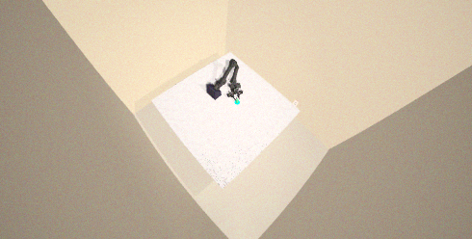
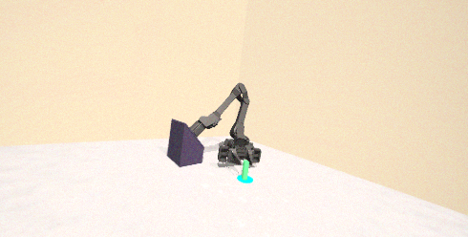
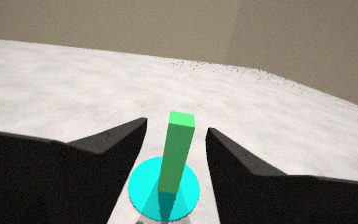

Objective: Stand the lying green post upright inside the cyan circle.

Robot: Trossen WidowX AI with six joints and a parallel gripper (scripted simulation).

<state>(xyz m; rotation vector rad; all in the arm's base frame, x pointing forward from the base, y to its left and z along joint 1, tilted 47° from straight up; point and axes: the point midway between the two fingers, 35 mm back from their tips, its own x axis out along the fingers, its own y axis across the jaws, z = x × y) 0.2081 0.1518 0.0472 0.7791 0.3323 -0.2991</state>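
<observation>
My gripper tip is 2 cm above the green post. The rest, counted from my gripper tip: cyan circle: 6 cm below.
</observation>
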